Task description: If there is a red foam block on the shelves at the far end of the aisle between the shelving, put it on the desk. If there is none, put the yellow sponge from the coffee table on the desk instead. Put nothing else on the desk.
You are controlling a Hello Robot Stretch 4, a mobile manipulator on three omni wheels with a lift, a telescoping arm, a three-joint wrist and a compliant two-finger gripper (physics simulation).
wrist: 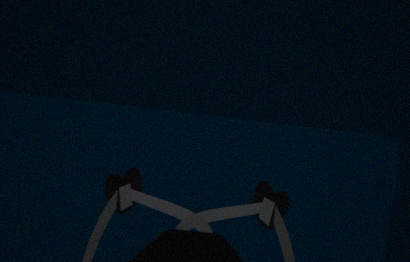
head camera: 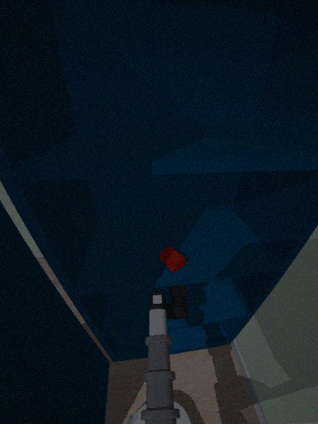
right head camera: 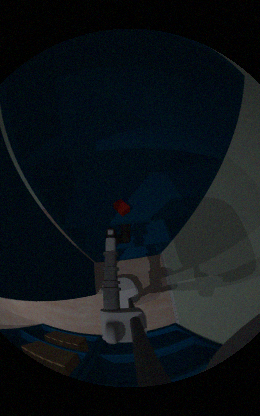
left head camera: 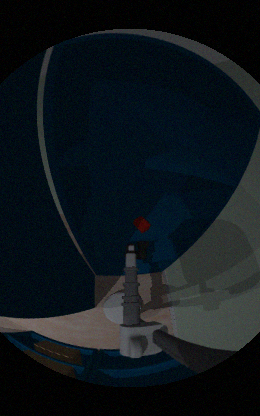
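Note:
A dark blue shelving unit is visible in the pictures, as is my gripper.

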